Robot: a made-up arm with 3 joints. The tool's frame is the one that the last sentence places.
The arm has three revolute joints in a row. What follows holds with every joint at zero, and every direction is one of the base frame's.
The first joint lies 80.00 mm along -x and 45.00 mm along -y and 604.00 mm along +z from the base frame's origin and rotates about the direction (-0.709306, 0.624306, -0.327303), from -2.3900 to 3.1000 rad.
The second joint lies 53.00 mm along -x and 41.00 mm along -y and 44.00 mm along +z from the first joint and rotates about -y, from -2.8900 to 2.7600 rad.
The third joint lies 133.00 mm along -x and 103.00 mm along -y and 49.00 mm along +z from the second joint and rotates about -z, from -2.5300 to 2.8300 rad.
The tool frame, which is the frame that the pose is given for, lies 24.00 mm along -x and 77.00 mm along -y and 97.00 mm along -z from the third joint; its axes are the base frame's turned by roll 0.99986, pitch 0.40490 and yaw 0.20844 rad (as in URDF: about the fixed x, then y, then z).
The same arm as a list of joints. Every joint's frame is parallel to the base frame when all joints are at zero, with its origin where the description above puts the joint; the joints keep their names.
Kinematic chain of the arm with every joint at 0, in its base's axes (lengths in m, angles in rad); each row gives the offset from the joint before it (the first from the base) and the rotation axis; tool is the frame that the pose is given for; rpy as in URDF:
joint 1: xyz -0.08 -0.045 0.604 axis -0.709306 0.624306 -0.327303
joint 2: xyz -0.053 -0.041 0.044 axis -y
joint 3: xyz -0.133 -0.103 0.049 axis -z
tool: xyz -0.024 -0.077 -0.097 rpy 0.9999 0.4049 0.2084
Joint limits (rad, base to tool): -2.39..3.1 -2.89..2.76 -2.53..2.83

